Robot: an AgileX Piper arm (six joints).
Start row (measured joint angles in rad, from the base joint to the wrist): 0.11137, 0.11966, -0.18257, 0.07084, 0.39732, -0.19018
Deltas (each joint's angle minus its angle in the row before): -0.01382, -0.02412, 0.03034, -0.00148, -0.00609, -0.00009; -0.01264, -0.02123, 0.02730, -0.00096, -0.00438, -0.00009; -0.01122, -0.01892, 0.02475, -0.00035, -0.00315, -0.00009; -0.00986, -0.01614, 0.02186, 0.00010, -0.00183, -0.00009; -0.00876, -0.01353, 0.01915, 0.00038, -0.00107, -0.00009; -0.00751, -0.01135, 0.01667, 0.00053, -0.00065, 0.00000; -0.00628, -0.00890, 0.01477, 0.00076, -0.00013, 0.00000; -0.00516, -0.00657, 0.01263, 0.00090, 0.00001, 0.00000; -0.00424, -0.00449, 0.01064, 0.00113, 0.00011, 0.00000; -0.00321, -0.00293, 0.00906, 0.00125, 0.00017, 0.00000; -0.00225, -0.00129, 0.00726, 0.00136, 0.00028, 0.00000; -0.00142, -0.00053, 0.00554, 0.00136, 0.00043, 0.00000; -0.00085, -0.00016, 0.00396, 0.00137, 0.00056, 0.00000
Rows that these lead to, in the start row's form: 0.09755, 0.09554, -0.15223, 0.06936, 0.39123, -0.19027; 0.08491, 0.07431, -0.12493, 0.06840, 0.38685, -0.19036; 0.07369, 0.05539, -0.10018, 0.06805, 0.38370, -0.19045; 0.06383, 0.03925, -0.07832, 0.06815, 0.38187, -0.19054; 0.05507, 0.02572, -0.05917, 0.06853, 0.38080, -0.19063; 0.04756, 0.01437, -0.04250, 0.06906, 0.38015, -0.19063; 0.04128, 0.00547, -0.02773, 0.06982, 0.38002, -0.19063; 0.03612, -0.00110, -0.01510, 0.07072, 0.38003, -0.19063; 0.03188, -0.00559, -0.00446, 0.07185, 0.38014, -0.19063; 0.02867, -0.00852, 0.00460, 0.07310, 0.38031, -0.19063; 0.02642, -0.00981, 0.01186, 0.07446, 0.38059, -0.19063; 0.02500, -0.01034, 0.01740, 0.07582, 0.38102, -0.19063; 0.02415, -0.01050, 0.02136, 0.07719, 0.38158, -0.19063
